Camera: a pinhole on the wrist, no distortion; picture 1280 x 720 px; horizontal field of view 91.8 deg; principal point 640.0 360.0 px. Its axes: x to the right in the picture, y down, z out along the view. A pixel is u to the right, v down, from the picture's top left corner.
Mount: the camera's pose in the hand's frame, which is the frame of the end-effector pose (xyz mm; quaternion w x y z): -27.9 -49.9 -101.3 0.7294 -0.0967 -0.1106 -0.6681
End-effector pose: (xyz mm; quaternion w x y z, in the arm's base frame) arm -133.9 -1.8 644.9 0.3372 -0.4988 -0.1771 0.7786
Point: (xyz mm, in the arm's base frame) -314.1 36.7 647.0
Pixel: 653 612
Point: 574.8 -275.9 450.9
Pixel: behind the camera
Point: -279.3 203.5 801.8
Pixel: 1210 598
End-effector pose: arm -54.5 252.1 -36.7 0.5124 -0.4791 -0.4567 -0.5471
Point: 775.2 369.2 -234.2
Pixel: outside the picture
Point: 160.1 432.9 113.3
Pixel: 403 656
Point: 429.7 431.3 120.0
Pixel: 108 633
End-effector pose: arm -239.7 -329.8 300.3 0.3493 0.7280 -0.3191 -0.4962
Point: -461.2 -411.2 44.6
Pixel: 1022 626
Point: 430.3 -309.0 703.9
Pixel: behind the camera
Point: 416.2 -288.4 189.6
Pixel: behind the camera
